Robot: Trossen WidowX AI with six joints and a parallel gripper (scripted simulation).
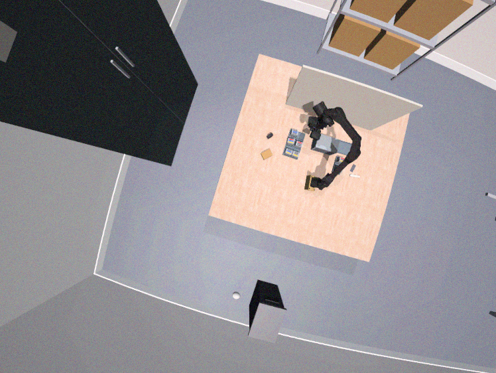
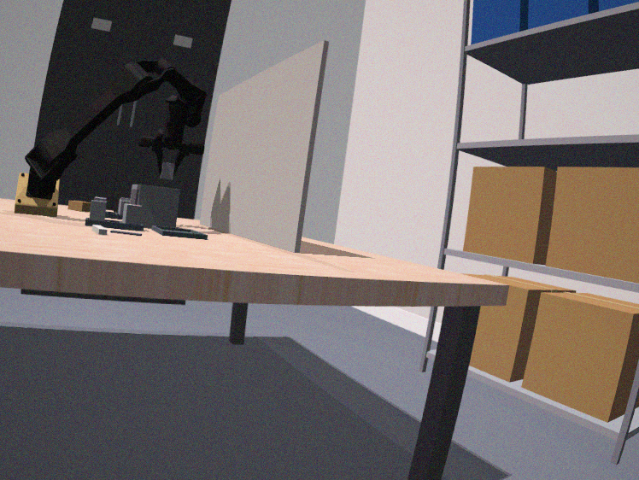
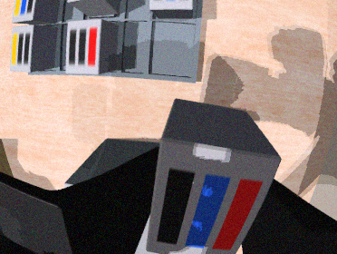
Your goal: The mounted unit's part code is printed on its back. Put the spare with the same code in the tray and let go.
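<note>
The flat dark tray is 30 cm to the right of my gripper tip, 13 cm below it and 3 cm behind it. From my gripper tip the other things lie so: grey mounted unit 12 cm to the right, 9 cm below, 6 cm behind; grey spare block 2 cm above; spares rack 13 cm below, 10 cm behind, 9 cm to the left.
</note>
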